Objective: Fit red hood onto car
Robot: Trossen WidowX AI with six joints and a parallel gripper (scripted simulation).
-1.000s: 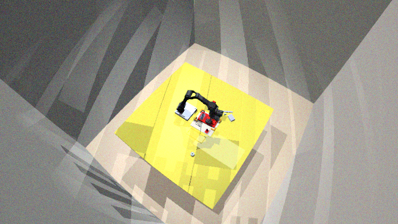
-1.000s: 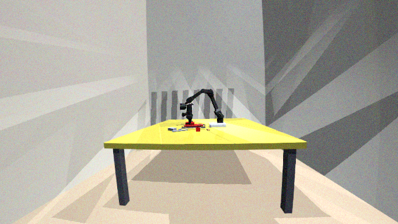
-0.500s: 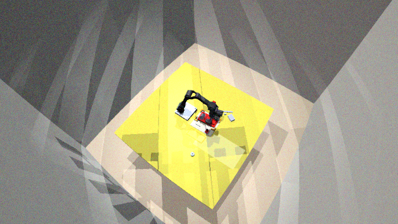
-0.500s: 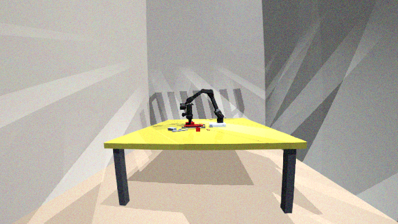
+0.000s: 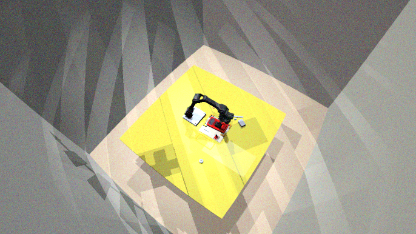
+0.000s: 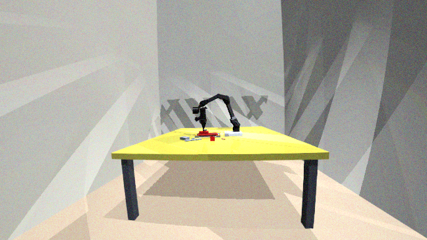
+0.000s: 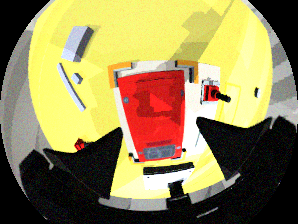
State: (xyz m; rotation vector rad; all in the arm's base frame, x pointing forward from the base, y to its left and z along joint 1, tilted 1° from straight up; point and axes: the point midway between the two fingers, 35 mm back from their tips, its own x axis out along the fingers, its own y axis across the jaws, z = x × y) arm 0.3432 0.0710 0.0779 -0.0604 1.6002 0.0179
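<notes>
Now: gripper tip 40 mm above the red hood. Round my gripper tip: peach piece 190 mm behind, 180 mm to the left, 70 mm below; then white jig 40 mm behind, 20 mm to the right, 70 mm below.
</notes>
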